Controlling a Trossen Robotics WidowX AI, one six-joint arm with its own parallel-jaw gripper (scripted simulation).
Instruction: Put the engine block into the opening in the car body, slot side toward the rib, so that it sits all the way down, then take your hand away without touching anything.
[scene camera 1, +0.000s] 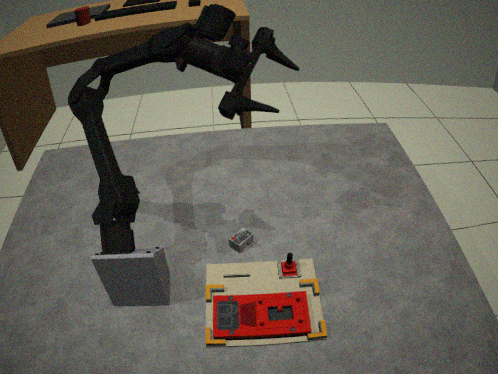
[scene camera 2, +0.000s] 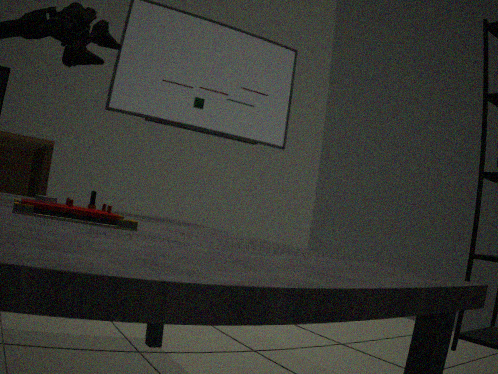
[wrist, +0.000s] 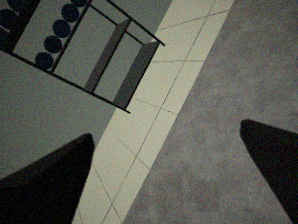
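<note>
Scene camera 2 and the wrist view both show my gripper, open and holding nothing. A red car body is visible to me as well.
</note>
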